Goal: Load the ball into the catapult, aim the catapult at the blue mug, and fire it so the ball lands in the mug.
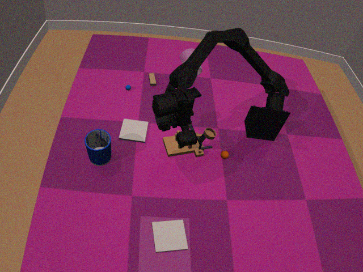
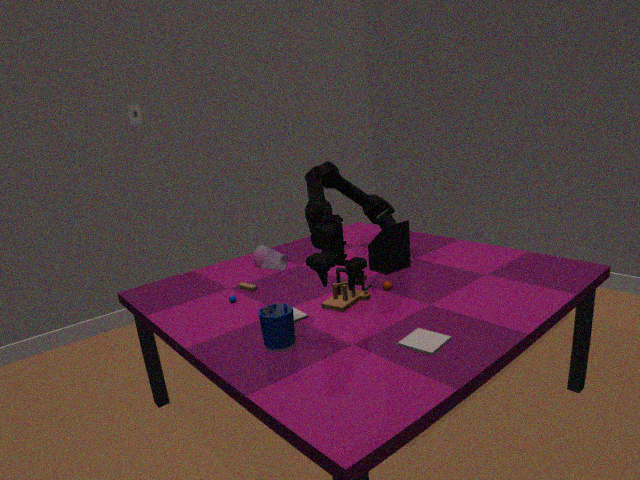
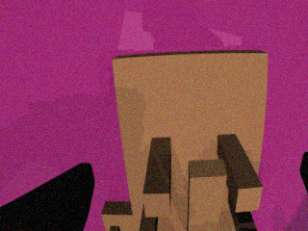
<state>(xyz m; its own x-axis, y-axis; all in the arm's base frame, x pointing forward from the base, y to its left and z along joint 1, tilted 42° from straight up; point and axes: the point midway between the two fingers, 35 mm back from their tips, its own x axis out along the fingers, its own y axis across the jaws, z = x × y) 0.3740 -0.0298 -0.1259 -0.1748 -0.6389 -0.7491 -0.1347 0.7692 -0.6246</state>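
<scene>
My gripper tip is now 180 mm past the orange ball, 60 mm to the right of it and 40 mm above it. From my gripper tip the other things lie so: small blue ball 320 mm to the right, 170 mm ahead, 50 mm below; then wooden catapult 70 mm behind, 10 mm below; then blue mug 280 mm ahead, 30 mm to the left, 30 mm below.
</scene>
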